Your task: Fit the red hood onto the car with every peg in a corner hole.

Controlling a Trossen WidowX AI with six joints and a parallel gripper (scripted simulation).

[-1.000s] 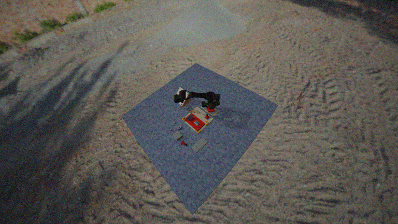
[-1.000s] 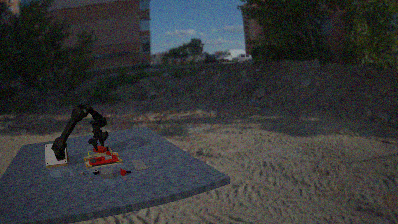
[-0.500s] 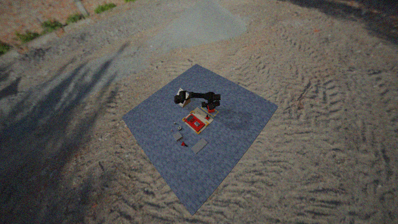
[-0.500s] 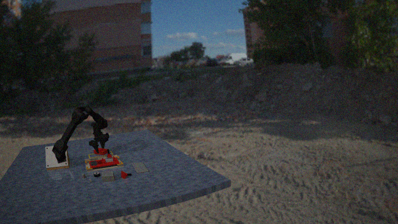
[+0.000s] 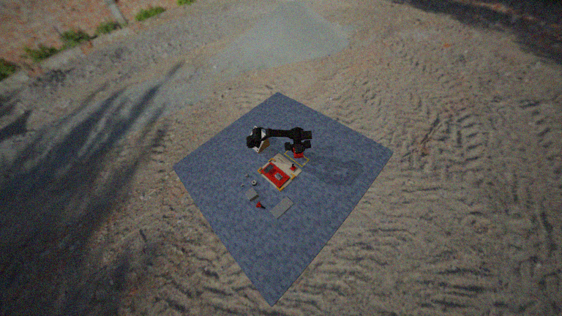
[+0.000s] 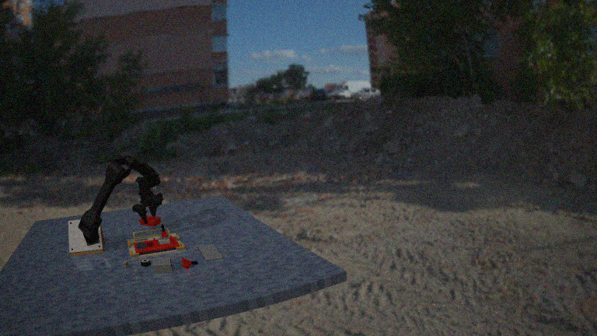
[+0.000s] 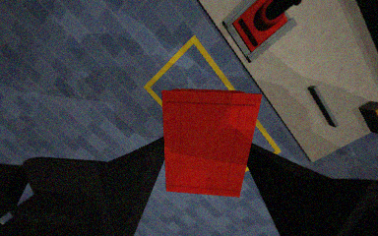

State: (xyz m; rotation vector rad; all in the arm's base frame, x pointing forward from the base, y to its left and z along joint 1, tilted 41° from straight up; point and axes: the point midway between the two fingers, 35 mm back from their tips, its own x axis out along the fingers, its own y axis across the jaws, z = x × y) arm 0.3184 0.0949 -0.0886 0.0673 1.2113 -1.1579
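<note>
My gripper tip is now 10 mm short of the grey engine block, 240 mm to the left of it and 30 mm above it. From my gripper tip the other things lie so: beige jig (20 mm behind, 210 mm to the right, 40 mm below); then red hood (10 mm above).
</note>
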